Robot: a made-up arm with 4 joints.
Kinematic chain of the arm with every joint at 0, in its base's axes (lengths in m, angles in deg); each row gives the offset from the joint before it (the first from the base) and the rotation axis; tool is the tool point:
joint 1: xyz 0 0 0.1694 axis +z
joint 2: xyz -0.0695 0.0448 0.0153 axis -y
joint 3: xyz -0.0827 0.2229 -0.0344 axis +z
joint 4: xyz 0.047 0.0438 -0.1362 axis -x
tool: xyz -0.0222 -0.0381 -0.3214
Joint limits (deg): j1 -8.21..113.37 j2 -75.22..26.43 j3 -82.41..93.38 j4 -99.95..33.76
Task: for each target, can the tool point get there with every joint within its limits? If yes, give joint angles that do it. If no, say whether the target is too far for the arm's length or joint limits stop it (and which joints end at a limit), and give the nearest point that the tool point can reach.
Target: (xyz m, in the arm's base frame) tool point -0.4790 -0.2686 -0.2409
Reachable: yes | joints 83.67 5.22 54.18 -51.36
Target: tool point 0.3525 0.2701 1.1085
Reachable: no: too far | nearest point -0.2864 0.3378 0.5805 | short by 0.832 m
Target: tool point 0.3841 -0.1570 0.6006
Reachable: no: joint limits stop it (at a limit: joint 1, joint 2, joint 3, joint 4) | nearest point -0.1169 -0.4122 0.5813 | short by 0.563 m
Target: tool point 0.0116 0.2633 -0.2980
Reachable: yes | joints 3.05 17.50 19.44 3.61
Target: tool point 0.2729 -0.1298 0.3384
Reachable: no: joint limits stop it (at a limit: joint 1, joint 2, joint 3, joint 4) | nearest point 0.2921 0.2525 0.1746 | short by 0.416 m
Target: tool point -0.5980 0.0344 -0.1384
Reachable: yes | joints 65.62 -29.00 -16.42 -62.37
